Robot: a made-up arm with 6 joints. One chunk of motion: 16 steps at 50 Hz.
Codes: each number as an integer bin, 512 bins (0 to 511) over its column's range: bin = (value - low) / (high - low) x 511, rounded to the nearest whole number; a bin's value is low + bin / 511 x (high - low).
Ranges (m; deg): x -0.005..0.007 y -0.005..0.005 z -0.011..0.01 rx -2..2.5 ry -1.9..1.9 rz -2..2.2
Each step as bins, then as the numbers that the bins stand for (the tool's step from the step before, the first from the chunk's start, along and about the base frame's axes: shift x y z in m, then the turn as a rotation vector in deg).
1 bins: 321 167 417 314 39 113
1 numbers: 0.00254 -0.00173 0.00614 0.765 -1.610 -1.071
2 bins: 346 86 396 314 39 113
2 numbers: 0.00313 -0.00332 0.00527 0.765 -1.610 -1.071
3 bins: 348 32 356 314 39 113
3 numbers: 0.00317 -0.00437 0.00363 0.765 -1.610 -1.071
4 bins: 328 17 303 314 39 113
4 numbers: 0.00270 -0.00467 0.00145 0.765 -1.610 -1.071
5 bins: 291 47 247 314 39 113
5 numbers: 0.00183 -0.00408 -0.00085 0.765 -1.610 -1.071
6 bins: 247 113 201 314 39 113
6 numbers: 0.00080 -0.00279 -0.00274 0.765 -1.610 -1.071
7 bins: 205 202 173 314 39 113
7 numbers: -0.00019 -0.00105 -0.00389 0.765 -1.610 -1.071
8 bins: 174 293 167 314 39 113
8 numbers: -0.00091 0.00073 -0.00414 0.765 -1.610 -1.071
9 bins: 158 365 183 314 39 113
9 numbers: -0.00129 0.00214 -0.00348 0.765 -1.610 -1.071
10 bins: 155 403 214 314 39 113
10 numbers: -0.00136 0.00289 -0.00221 0.765 -1.610 -1.071
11 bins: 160 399 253 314 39 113
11 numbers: -0.00124 0.00281 -0.00060 0.765 -1.610 -1.071
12 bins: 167 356 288 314 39 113
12 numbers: -0.00108 0.00197 0.00084 0.765 -1.610 -1.071
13 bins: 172 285 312 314 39 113
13 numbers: -0.00096 0.00058 0.00182 0.765 -1.610 -1.071
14 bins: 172 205 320 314 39 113
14 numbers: -0.00096 -0.00099 0.00215 0.765 -1.610 -1.071
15 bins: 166 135 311 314 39 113
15 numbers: -0.00110 -0.00236 0.00178 0.765 -1.610 -1.071
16 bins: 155 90 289 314 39 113
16 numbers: -0.00136 -0.00324 0.00088 0.765 -1.610 -1.071
